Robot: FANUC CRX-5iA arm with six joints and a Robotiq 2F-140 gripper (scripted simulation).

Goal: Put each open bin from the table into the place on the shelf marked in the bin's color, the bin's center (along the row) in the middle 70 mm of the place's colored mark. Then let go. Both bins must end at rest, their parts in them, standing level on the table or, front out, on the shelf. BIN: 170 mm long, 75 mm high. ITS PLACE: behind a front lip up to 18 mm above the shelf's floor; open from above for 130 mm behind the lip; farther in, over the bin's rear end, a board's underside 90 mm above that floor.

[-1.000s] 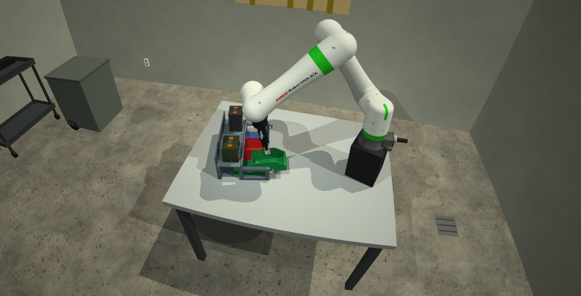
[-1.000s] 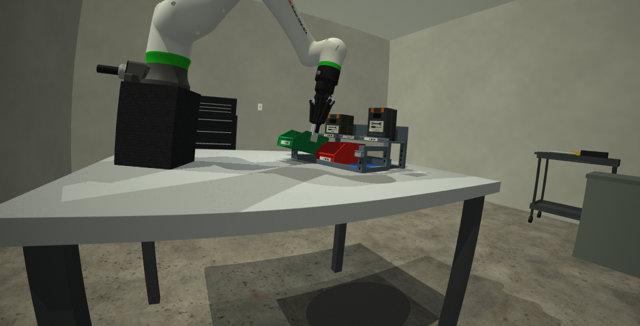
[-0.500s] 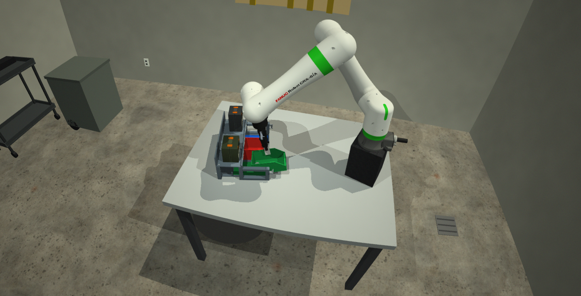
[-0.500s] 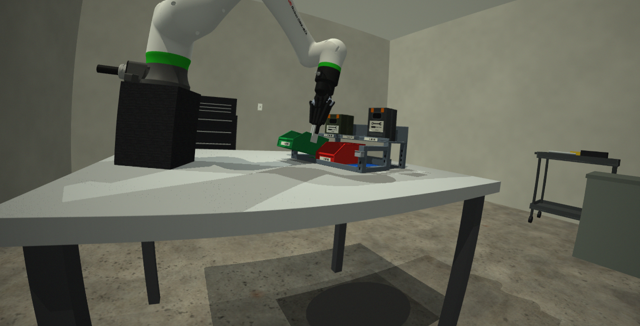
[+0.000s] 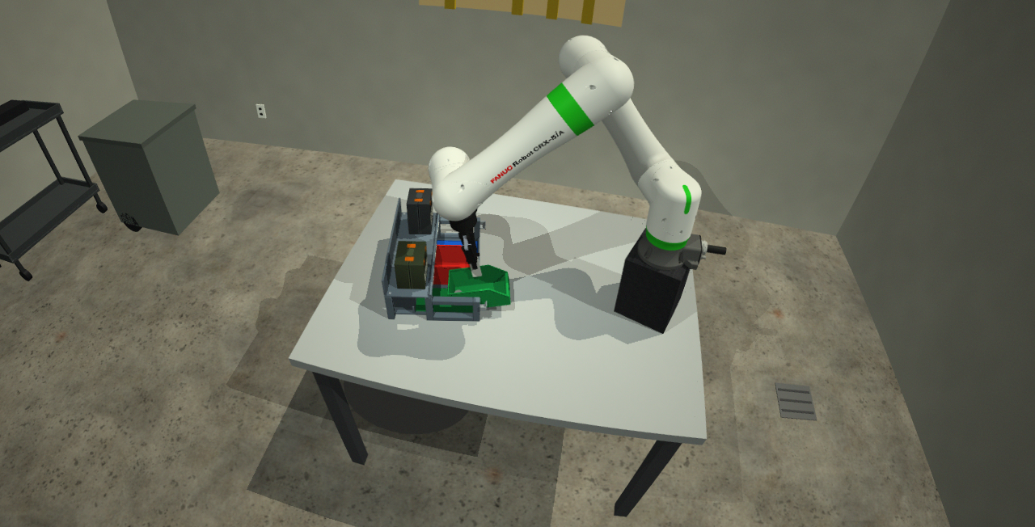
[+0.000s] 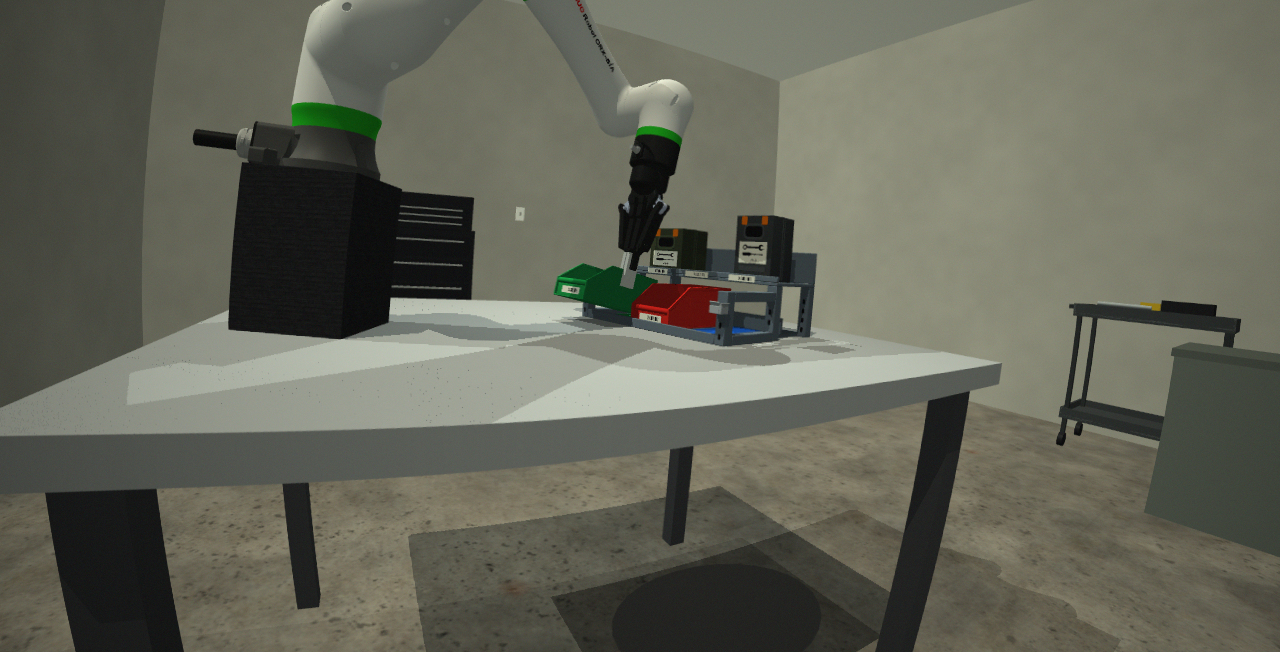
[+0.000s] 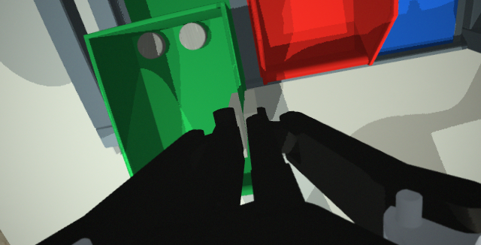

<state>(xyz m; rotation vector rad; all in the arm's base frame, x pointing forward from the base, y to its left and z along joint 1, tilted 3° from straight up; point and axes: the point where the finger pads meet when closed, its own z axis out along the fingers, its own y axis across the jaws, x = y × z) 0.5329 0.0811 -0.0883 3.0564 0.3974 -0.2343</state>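
My gripper is now 40 mm to the right of the green bin, 40 mm above it and 20 mm past it. Also, from my hand: red bin 100 mm ahead, 60 mm below, 40 mm to the right.
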